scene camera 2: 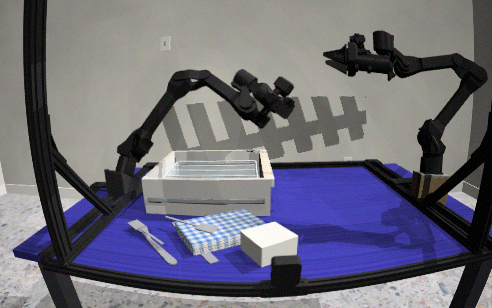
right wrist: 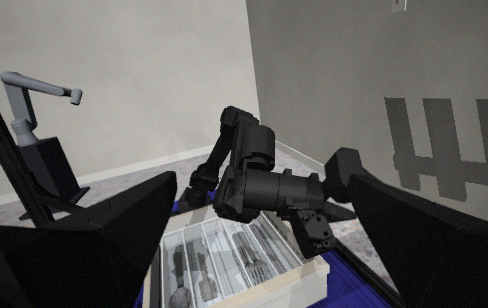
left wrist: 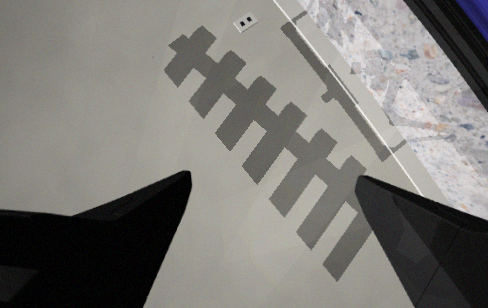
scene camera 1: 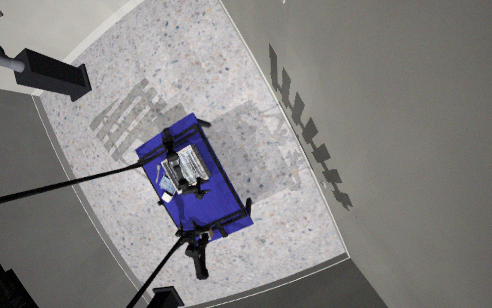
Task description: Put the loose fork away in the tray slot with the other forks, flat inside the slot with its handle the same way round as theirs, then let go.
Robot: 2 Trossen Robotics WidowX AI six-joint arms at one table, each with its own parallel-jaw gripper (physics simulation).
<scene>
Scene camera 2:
left gripper: 276,107
right gripper: 324,58
white block: 261,243, on the table
white cutlery tray: 243,168
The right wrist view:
left gripper: 372,205
right gripper: 263,181
white cutlery tray: 213,238
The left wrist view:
left gripper: 273,181
</scene>
